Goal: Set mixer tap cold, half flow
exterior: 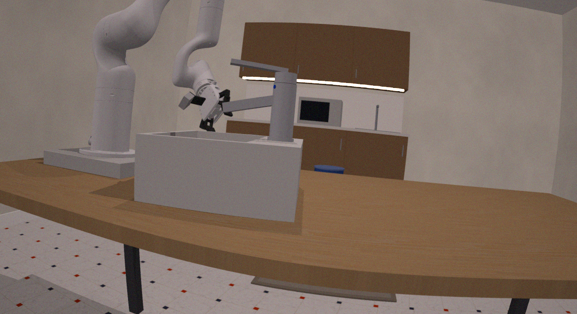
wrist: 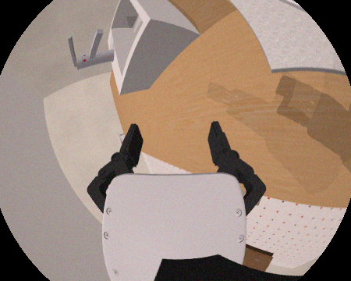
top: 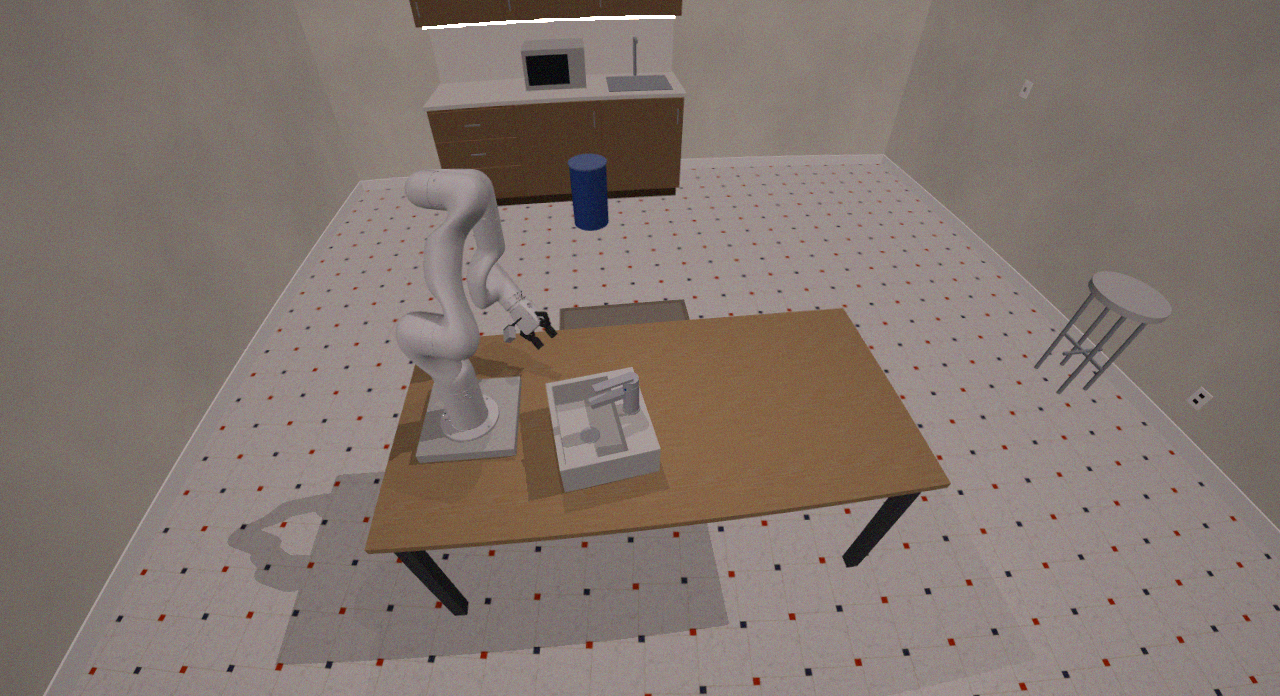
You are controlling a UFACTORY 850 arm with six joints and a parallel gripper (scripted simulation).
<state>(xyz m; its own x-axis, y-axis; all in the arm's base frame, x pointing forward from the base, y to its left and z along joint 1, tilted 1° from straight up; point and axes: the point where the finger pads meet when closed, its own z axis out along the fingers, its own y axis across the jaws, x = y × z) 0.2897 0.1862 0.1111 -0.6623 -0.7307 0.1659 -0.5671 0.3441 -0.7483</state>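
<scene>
Right now my hand is 160 mm short of the flat lever, 360 mm to the left of it and 130 mm below it. Round my hand: white sink basin 100 mm ahead, 350 mm to the right, 100 mm below.
</scene>
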